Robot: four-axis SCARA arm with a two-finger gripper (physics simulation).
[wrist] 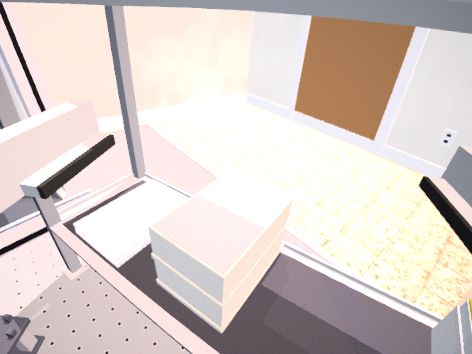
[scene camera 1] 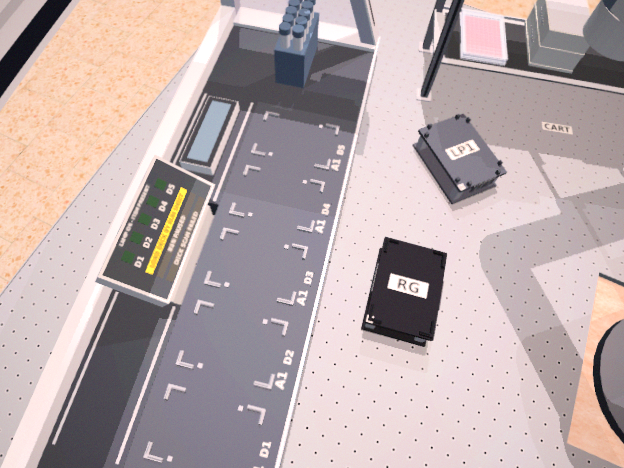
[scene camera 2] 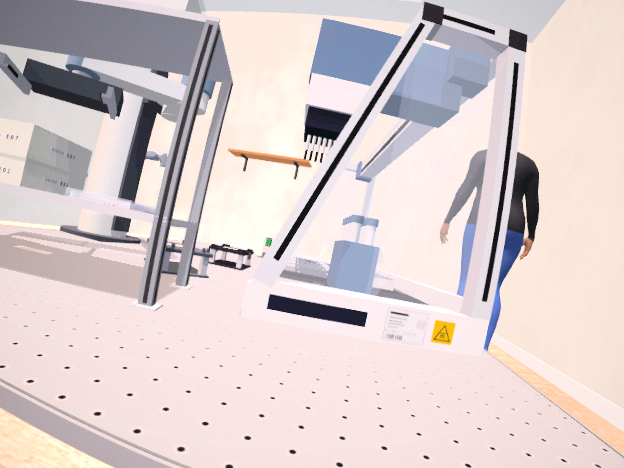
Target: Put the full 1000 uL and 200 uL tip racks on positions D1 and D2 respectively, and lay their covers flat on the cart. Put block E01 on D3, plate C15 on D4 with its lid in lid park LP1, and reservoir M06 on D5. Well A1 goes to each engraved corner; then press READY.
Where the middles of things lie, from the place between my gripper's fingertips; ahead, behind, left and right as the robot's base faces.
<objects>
Right now my hand is 200 mm short of the flat white plate (scene camera 1: 483, 36) and 180 mm above it. From my hand the other things lie so: trough (scene camera 1: 203, 151): 570 mm ahead, 410 mm to the left, 240 mm below.
</objects>
